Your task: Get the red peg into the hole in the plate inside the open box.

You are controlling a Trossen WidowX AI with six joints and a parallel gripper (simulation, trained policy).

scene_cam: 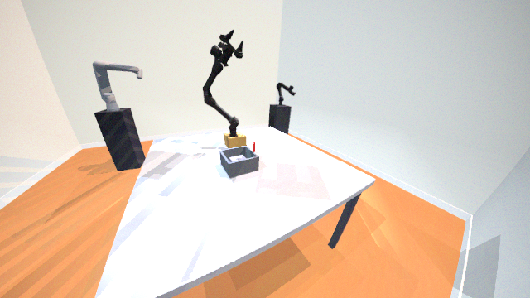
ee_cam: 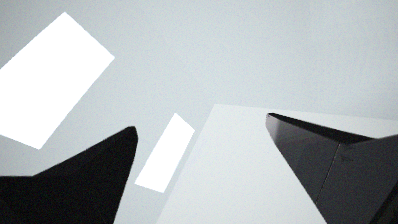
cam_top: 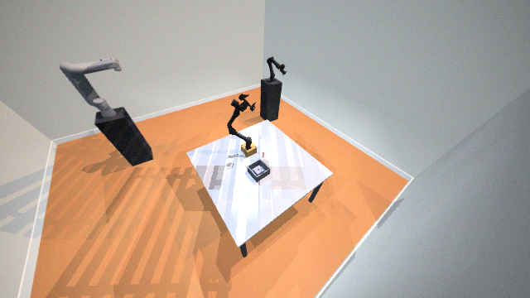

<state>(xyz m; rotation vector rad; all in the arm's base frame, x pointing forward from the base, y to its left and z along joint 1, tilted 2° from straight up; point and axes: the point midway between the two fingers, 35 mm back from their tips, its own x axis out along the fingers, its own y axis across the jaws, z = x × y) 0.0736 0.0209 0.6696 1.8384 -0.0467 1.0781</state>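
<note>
Now: the red peg 760 mm below my gripper tip, 100 mm to the left of it and 80 mm ahead of it. Also, from my gripper tip: grey box (770 mm below, 260 mm ahead, 80 mm to the right).
</note>
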